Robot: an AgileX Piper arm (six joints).
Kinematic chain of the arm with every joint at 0, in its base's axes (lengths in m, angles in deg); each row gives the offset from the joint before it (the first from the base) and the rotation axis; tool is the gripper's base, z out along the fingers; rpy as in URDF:
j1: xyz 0 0 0.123 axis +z
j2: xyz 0 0 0 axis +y
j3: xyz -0.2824 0 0.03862 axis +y
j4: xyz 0.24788 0 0.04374 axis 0.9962 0 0.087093
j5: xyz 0 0 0 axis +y
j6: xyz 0.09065 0 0.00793 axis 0.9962 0 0.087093
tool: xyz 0 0 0 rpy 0 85.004 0
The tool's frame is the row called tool.
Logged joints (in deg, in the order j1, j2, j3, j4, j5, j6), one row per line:
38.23 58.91 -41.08 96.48 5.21 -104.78
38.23 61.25 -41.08 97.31 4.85 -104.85
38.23 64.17 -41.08 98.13 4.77 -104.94
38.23 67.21 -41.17 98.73 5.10 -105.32
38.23 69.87 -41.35 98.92 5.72 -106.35
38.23 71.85 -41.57 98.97 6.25 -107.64
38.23 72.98 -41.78 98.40 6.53 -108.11
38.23 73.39 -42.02 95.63 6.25 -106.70
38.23 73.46 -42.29 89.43 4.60 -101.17
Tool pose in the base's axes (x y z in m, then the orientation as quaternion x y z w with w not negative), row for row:
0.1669 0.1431 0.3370 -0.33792 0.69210 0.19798 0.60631
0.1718 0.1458 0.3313 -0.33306 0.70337 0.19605 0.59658
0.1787 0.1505 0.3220 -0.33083 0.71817 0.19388 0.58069
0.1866 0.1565 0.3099 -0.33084 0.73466 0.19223 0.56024
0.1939 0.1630 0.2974 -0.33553 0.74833 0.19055 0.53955
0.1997 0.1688 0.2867 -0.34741 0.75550 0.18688 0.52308
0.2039 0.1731 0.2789 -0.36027 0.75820 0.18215 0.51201
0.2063 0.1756 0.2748 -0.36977 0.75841 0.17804 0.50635
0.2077 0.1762 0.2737 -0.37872 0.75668 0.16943 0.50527
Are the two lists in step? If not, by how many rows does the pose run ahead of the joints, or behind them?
The pose runs 1 row behind the joints: the pose in row i belongs to the joints in row i - 1.
